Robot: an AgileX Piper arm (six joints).
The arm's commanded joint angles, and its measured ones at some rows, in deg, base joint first. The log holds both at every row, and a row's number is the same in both.
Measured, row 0:
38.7, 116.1, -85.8, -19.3, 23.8, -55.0
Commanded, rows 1 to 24:
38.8, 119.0, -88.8, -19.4, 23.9, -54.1
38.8, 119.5, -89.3, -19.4, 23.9, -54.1
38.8, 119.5, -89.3, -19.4, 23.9, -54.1
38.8, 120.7, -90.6, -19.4, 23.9, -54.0
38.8, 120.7, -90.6, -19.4, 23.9, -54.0
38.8, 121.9, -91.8, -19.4, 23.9, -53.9
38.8, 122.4, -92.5, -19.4, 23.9, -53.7
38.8, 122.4, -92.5, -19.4, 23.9, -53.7
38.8, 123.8, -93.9, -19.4, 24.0, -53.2
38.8, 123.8, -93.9, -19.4, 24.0, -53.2
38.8, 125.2, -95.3, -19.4, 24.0, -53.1
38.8, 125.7, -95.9, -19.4, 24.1, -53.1
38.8, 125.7, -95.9, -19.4, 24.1, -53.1
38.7, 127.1, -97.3, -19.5, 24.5, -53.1
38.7, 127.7, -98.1, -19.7, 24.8, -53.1
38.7, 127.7, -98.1, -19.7, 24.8, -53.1
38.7, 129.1, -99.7, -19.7, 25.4, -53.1
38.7, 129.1, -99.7, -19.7, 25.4, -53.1
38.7, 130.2, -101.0, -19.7, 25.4, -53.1
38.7, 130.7, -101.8, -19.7, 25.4, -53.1
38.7, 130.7, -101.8, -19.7, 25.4, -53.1
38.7, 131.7, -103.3, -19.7, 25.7, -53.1
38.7, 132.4, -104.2, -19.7, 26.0, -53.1
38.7, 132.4, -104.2, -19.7, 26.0, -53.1
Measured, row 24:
38.7, 131.0, -102.0, -19.4, 25.3, -53.7
